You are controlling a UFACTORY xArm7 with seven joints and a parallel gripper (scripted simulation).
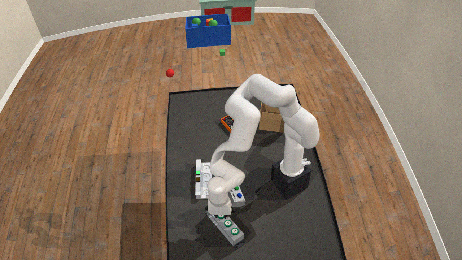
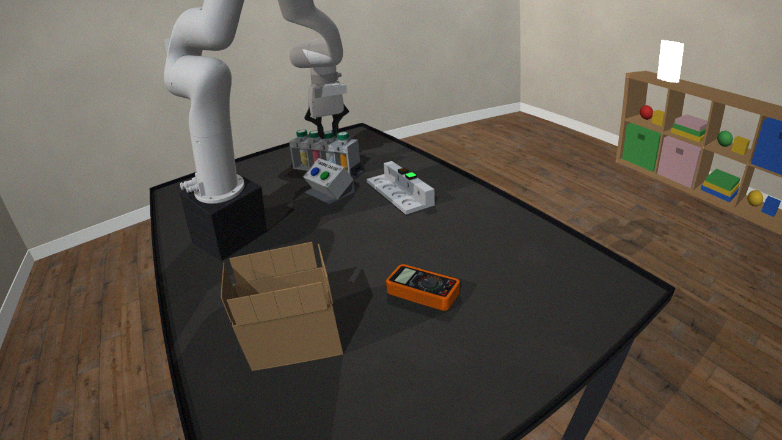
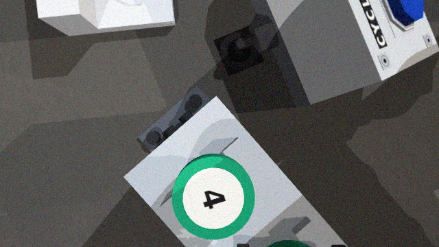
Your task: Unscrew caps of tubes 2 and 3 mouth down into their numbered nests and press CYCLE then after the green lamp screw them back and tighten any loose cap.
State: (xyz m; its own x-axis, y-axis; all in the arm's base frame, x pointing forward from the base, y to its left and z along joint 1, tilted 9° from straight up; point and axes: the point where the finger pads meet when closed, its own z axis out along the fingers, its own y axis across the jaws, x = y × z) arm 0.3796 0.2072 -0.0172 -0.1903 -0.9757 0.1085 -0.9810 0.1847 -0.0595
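Right now my hand is 3 cm short of the cap, 4 cm to the left of it and 1 cm above it. Also, from my hand: blue key: 10 cm behind, 12 cm to the right, 6 cm below; green key: 9 cm behind, 17 cm to the right, 6 cm below; key housing: 8 cm behind, 15 cm to the right, 8 cm below.
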